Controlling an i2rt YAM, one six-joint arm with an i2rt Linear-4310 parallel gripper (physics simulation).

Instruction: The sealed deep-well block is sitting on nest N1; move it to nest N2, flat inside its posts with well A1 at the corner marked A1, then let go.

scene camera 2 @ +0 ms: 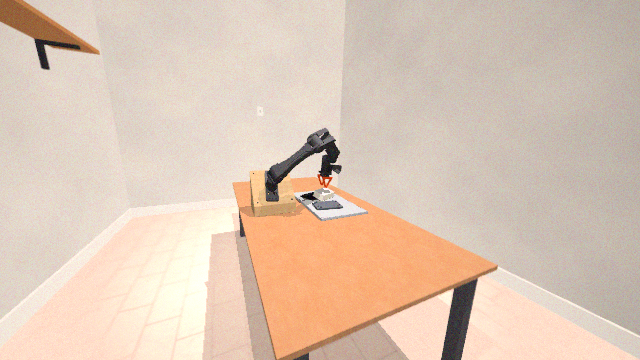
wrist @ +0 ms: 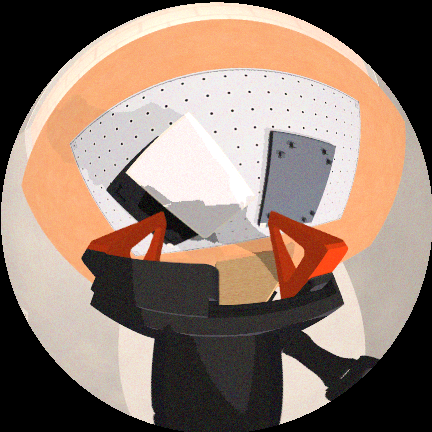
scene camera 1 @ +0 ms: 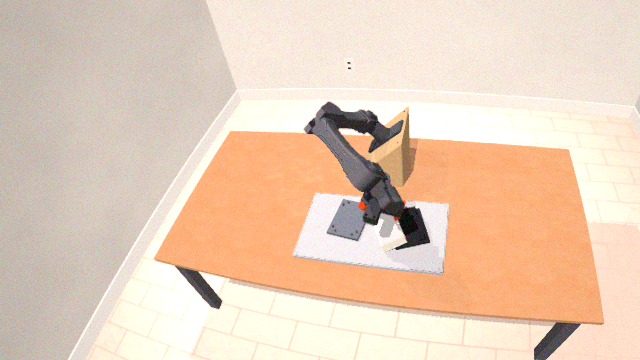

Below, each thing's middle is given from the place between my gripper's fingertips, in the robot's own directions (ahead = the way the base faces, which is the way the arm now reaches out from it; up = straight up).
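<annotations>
White block point(scene camera 1: 389, 232): my hand is 1 cm short of it, 2 cm to the right of it and 6 cm above it. Positions relative to my hand: black plate point(scene camera 1: 411, 221), 8 cm to the left, 3 cm behind and 8 cm below; dark grey nest plate point(scene camera 1: 347, 222), 13 cm to the right, 2 cm behind and 8 cm below; white perforated plate point(scene camera 1: 314, 241), 4 cm to the right and 10 cm below.
</annotations>
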